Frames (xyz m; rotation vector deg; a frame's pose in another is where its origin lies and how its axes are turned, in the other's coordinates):
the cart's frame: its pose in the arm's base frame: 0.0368 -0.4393 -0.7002 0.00 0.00 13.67
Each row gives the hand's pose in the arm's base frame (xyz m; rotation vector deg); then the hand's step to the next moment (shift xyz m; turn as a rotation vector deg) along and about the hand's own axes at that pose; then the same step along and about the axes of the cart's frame.
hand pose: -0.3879 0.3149 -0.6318 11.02 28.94 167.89
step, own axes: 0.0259 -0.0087 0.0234 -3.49 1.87 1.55
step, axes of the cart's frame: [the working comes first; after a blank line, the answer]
step, axes of the arm's base frame: -0.0206 0.0203 0.0215 3.40 -1.87 1.74

-0.0152 0.0246 0.0215 2.86 -2.62 1.74
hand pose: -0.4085 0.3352 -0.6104 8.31 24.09 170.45
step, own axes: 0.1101 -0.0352 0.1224 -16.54 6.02 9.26
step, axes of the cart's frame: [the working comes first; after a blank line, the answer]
step, axes of the arm's base frame: -0.0905 0.0824 0.1156 16.66 -5.64 9.29

-0.0685 0.1015 0.1156 14.85 -9.42 9.29
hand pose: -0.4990 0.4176 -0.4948 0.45 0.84 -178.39
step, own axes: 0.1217 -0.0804 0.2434 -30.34 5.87 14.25
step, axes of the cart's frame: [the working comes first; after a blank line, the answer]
step, axes of the arm's base frame: -0.1251 0.0746 0.2435 30.42 -5.15 14.35

-0.1039 0.1021 0.2435 28.34 -12.20 14.35
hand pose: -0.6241 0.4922 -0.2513 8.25 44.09 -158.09
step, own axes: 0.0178 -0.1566 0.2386 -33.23 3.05 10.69
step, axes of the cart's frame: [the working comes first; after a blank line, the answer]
step, axes of the arm's base frame: -0.0672 0.0004 0.2779 32.46 -0.31 13.18

-0.0652 0.0163 0.2779 31.47 -7.97 13.18
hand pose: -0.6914 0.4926 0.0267 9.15 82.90 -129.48
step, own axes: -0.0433 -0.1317 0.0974 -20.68 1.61 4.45
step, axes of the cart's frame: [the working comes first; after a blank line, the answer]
step, axes of the arm's base frame: -0.0041 -0.0270 0.1672 19.77 1.86 7.47

-0.0104 -0.0252 0.1672 19.65 -2.86 7.47
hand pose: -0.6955 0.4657 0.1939 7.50 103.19 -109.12
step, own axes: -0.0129 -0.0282 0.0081 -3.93 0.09 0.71
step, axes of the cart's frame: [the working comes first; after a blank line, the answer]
step, axes of the arm's base frame: 0.0014 -0.0042 0.0317 3.63 0.48 1.60

0.0004 -0.0045 0.0317 3.64 -0.39 1.60
